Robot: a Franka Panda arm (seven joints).
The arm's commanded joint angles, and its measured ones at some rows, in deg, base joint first. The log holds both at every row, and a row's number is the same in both.
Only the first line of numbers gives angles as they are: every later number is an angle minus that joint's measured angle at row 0.
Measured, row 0:
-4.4, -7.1, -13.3, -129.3, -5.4, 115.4, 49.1
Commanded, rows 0 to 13:
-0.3, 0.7, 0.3, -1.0, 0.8, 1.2, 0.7
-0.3, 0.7, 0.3, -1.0, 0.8, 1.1, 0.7
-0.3, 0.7, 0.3, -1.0, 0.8, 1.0, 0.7
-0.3, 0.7, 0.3, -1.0, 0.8, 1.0, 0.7
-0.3, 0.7, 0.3, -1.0, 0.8, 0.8, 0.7
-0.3, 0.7, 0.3, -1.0, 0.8, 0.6, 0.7
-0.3, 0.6, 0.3, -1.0, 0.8, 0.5, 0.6
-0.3, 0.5, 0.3, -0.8, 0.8, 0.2, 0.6
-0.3, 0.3, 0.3, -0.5, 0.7, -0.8, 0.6
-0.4, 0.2, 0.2, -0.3, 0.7, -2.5, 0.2
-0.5, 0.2, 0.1, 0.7, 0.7, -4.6, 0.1
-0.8, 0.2, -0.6, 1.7, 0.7, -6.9, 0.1
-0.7, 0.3, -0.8, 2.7, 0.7, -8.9, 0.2
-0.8, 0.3, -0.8, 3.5, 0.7, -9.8, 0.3
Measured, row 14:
-0.6, 0.1, -0.4, 1.2, 0.0, -4.2, 0.0
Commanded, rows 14 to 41:
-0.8, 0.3, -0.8, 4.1, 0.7, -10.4, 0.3
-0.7, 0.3, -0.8, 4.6, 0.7, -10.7, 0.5
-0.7, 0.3, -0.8, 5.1, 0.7, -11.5, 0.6
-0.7, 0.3, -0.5, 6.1, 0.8, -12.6, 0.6
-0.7, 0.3, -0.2, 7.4, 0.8, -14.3, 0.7
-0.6, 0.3, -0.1, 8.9, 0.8, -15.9, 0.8
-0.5, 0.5, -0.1, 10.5, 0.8, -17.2, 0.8
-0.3, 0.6, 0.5, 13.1, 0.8, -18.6, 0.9
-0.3, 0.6, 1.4, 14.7, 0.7, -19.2, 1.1
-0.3, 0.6, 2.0, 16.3, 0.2, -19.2, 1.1
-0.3, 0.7, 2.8, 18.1, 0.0, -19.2, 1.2
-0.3, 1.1, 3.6, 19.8, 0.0, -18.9, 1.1
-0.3, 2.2, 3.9, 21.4, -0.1, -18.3, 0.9
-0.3, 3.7, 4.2, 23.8, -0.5, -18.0, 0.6
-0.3, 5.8, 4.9, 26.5, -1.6, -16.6, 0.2
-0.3, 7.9, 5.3, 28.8, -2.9, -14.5, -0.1
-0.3, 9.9, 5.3, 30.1, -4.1, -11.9, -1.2
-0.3, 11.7, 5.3, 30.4, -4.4, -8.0, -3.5
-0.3, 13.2, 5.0, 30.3, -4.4, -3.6, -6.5
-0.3, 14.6, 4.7, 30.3, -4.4, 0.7, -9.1
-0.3, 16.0, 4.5, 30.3, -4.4, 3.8, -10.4
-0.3, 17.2, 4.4, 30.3, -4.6, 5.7, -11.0
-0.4, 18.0, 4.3, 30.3, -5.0, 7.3, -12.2
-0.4, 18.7, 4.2, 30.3, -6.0, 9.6, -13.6
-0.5, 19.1, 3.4, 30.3, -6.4, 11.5, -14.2
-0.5, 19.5, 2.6, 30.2, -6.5, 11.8, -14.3
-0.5, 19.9, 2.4, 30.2, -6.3, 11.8, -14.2
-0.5, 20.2, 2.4, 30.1, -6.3, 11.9, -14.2
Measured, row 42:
-0.4, 19.5, 3.1, 29.2, -5.4, 11.2, -12.8
